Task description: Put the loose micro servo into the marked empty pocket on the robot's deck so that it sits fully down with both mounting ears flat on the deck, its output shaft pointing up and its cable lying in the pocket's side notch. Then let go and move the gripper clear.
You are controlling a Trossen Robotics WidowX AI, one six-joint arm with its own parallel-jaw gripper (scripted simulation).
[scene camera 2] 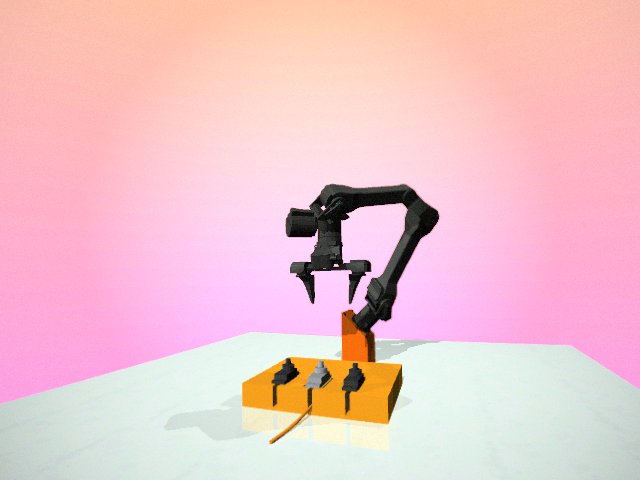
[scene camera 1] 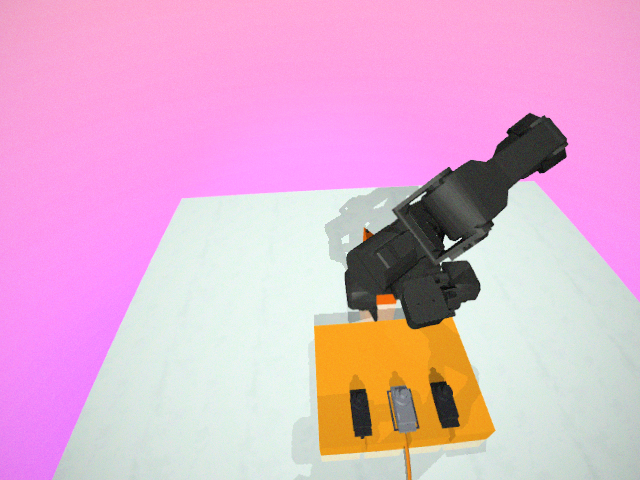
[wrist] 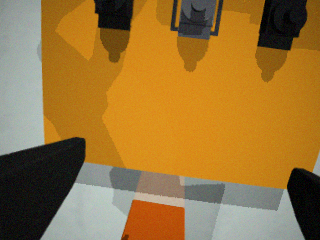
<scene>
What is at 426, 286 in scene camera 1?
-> My gripper.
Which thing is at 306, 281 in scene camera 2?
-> My gripper.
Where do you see an orange deck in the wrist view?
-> At 224, 109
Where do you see an orange deck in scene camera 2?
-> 378, 372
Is my gripper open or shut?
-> Open.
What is my gripper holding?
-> Nothing.
</scene>
